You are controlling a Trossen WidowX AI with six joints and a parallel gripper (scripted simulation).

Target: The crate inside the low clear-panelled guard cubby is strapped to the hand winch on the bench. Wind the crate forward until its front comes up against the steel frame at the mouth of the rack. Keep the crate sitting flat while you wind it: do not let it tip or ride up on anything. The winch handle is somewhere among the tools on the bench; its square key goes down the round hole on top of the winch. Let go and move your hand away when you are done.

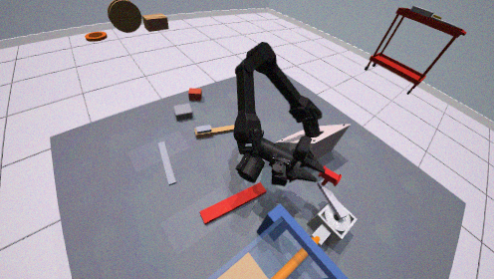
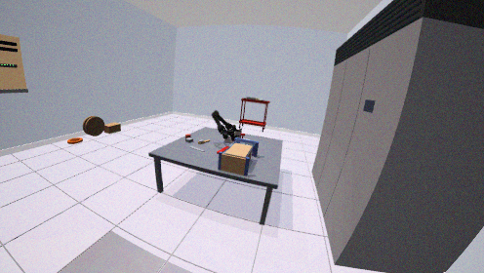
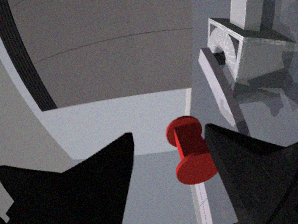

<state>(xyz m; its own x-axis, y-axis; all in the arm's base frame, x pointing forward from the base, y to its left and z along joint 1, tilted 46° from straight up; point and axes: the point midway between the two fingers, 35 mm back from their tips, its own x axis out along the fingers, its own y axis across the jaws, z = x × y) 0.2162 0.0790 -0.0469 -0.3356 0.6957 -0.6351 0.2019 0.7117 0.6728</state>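
My gripper tip is 40 mm past the red knob, 40 mm above it and 20 mm to the right of it. Also, from my gripper tip: hand winch 140 mm below, 110 mm to the left, 10 mm behind; winch handle 60 mm below, 50 mm to the left, 30 mm behind; blue frame 160 mm ahead, 100 mm to the left, 70 mm below.
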